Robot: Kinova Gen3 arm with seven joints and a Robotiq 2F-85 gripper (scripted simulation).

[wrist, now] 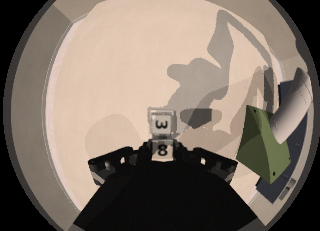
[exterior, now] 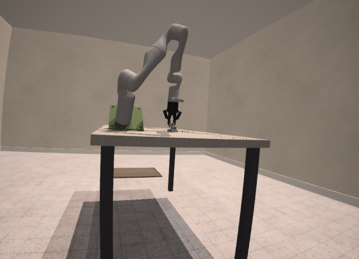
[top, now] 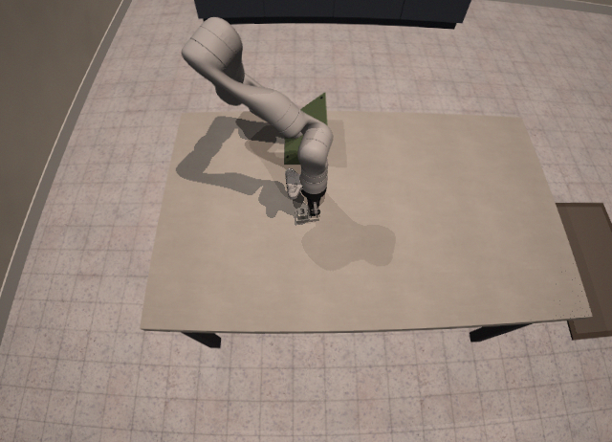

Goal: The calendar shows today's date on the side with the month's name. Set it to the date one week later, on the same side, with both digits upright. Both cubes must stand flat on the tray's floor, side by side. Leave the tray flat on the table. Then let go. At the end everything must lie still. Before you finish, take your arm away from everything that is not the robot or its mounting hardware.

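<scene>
Right now my hand is 2 cm to the left of the white tray and 5 cm above it.
</scene>
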